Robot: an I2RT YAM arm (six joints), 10 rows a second.
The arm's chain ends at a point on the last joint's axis. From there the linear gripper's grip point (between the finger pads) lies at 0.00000 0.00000 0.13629 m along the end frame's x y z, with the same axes.
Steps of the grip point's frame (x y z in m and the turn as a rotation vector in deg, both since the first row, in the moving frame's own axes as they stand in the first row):
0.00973, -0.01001, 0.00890, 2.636, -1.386, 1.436
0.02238, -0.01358, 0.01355, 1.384, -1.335, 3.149
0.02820, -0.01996, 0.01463, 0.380, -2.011, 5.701
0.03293, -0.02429, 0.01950, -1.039, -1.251, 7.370
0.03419, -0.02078, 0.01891, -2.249, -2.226, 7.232
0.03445, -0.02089, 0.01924, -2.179, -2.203, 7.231
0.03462, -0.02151, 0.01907, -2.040, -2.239, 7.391
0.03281, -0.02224, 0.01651, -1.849, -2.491, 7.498
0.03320, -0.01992, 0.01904, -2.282, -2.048, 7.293
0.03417, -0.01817, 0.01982, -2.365, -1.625, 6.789
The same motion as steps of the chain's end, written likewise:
0.01295, -0.00370, 0.00908, 2.636, -1.386, 1.436
0.02546, -0.01020, 0.01363, 1.384, -1.335, 3.149
0.03293, -0.01882, 0.01472, 0.380, -2.011, 5.701
0.03606, -0.02656, 0.01955, -1.039, -1.251, 7.370
0.03981, -0.02578, 0.01912, -2.249, -2.226, 7.232
0.04000, -0.02573, 0.01944, -2.179, -2.203, 7.231
0.04024, -0.02600, 0.01926, -2.040, -2.239, 7.391
0.03900, -0.02624, 0.01671, -1.849, -2.491, 7.498
0.03840, -0.02502, 0.01923, -2.282, -2.048, 7.293
0.03836, -0.02355, 0.01999, -2.365, -1.625, 6.789

